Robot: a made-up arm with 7 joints.
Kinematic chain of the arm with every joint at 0, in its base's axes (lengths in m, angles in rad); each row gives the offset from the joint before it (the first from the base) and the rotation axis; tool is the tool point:
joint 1: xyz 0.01 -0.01 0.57 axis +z
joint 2: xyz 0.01 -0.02 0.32 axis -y
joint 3: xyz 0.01 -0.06 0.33 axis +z
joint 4: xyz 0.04 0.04 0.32 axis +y
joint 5: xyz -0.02 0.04 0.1 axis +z
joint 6: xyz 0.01 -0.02 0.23 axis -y
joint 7: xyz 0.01 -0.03 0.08 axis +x
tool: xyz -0.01 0.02 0
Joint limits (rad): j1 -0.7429..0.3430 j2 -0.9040..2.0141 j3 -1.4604..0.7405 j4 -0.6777..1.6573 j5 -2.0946..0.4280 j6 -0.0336..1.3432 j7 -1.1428..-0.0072
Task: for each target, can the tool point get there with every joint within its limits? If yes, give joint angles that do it. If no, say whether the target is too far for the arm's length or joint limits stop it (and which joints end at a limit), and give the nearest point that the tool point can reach.
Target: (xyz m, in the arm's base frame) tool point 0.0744 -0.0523 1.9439
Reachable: yes | joints -0.3063 -0.0158 -0.6759 0.0023 -1.2112 0.1373 -0.2328
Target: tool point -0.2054 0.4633 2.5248
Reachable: no: too far | nearest point -0.1649 0.2325 1.9029 | short by 0.665 m
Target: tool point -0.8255 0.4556 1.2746
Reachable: yes | joints -0.5640 1.3130 -0.1956 0.3344 -0.0065 0.7631 -0.3750
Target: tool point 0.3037 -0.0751 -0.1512
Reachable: no: joint limits stop it (at a limit: joint 1, joint 2, joint 4, joint 6, joint 7) | nearest point -0.5777 -0.3264 0.2861 | short by 1.015 m
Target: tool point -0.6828 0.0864 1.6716
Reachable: yes | joints -0.1910 0.8672 -0.3034 0.3048 -1.4303 0.2010 -0.5409
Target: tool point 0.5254 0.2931 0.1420
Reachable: no: joint limits stop it (at a limit: joint 1, joint 2, joint 4, joint 5, joint 6, joint 7) | nearest point 0.7311 0.2591 0.9121 | short by 0.798 m
